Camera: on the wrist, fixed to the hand. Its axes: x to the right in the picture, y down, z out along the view.
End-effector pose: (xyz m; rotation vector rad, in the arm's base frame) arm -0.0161 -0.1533 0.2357 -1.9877 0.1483 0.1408
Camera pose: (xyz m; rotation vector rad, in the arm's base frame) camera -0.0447 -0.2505 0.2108 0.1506 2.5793 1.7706
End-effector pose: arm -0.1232 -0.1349 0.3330 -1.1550 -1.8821 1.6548
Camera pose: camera -0.0322 -0.1034 0.2928 1.5449 -0.9302 -0.6049
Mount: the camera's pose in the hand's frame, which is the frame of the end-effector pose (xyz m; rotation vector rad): -0.0201 0.0667 -0.0777 0.1326 -0.0930 3.0428
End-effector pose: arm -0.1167 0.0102 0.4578 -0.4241 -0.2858 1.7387
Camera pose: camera -0.1388 -0.0264 0.3626 0.1828 -0.4242 -1.4631
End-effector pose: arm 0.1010 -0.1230 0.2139 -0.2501 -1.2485 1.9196
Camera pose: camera 0.1223 -0.0970 0.1151 0.9998 -0.2102 -1.0188
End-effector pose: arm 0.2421 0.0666 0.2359 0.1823 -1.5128 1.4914
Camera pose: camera 0.2464 0.1372 0.1592 1.3304 0.2126 -1.2374
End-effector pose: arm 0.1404 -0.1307 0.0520 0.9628 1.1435 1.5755
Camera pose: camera 0.0572 -0.1769 0.0948 -1.2021 0.8172 -1.0643
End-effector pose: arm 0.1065 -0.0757 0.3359 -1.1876 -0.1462 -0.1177
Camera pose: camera 0.1019 -0.1229 0.2430 -0.1781 1.5416 2.4597
